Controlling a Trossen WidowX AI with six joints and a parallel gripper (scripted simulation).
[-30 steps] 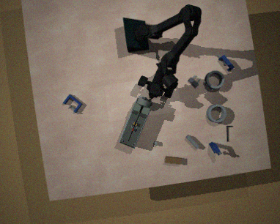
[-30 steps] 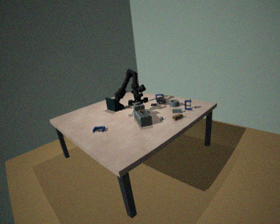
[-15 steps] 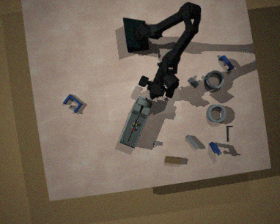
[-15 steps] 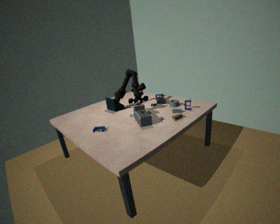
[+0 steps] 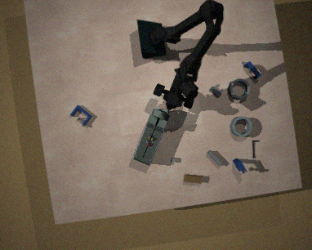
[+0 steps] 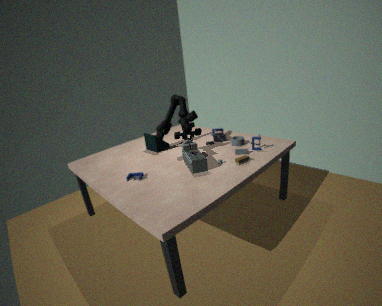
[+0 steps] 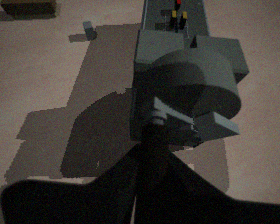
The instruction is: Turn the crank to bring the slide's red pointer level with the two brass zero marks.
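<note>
The dark handle lies 20 mm behind my gripper tip, 10 mm to the left of it and 30 mm above it. The rest, counted from my gripper tip: small grey cube 260 mm ahead, 70 mm below; red pointer 160 mm ahead, 120 mm to the right; grey bar 270 mm ahead, 200 mm to the left, 60 mm below.
</note>
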